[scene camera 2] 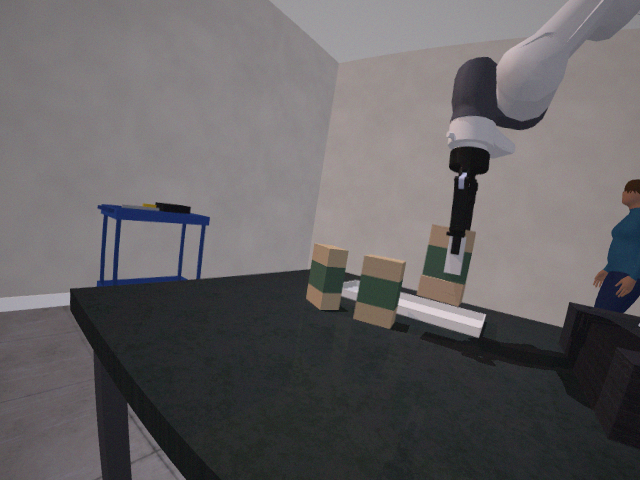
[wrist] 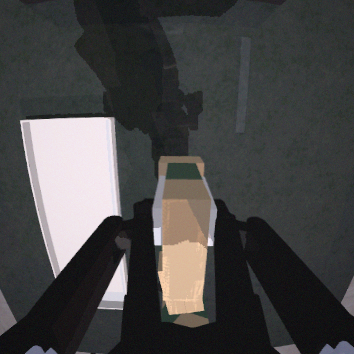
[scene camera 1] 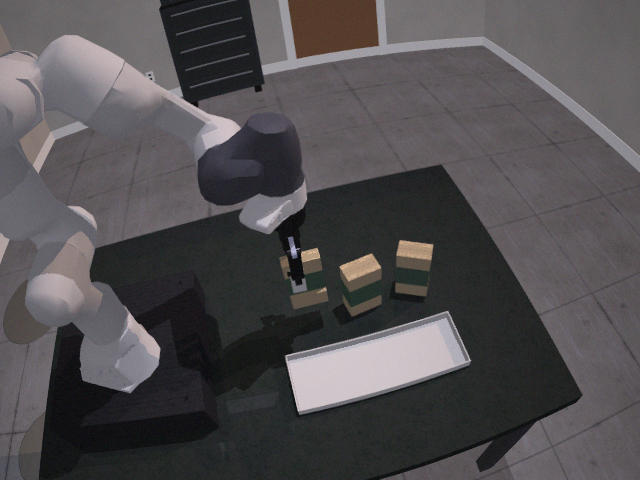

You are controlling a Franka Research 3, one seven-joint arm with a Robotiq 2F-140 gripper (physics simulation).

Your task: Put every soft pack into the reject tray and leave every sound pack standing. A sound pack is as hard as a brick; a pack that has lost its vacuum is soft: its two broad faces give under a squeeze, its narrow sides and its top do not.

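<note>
My gripper (scene camera 1: 298, 285) (scene camera 2: 454, 260) (wrist: 181, 189) is shut on a tan pack with a green band (scene camera 1: 314, 281) (scene camera 2: 439, 290) (wrist: 185, 272). It holds the pack upright by its broad faces, above the table and apart from its shadow. In the wrist view the pack looks slim between the close-set pads. A second pack (scene camera 1: 361, 292) (scene camera 2: 378, 291) stands upright beside it, and a third pack (scene camera 1: 412, 276) (scene camera 2: 326, 277) stands upright beyond that. The white reject tray (scene camera 1: 372, 367) (scene camera 2: 439, 314) (wrist: 70, 190) lies near the packs and holds no pack.
The dark table (scene camera 1: 506, 372) (scene camera 2: 258, 392) carries the tray and the standing packs. A black base block (scene camera 1: 155, 392) (scene camera 2: 594, 341) stands at the arm's side of the table. A blue cart (scene camera 2: 155, 215) and a person (scene camera 2: 626, 237) are beyond the table.
</note>
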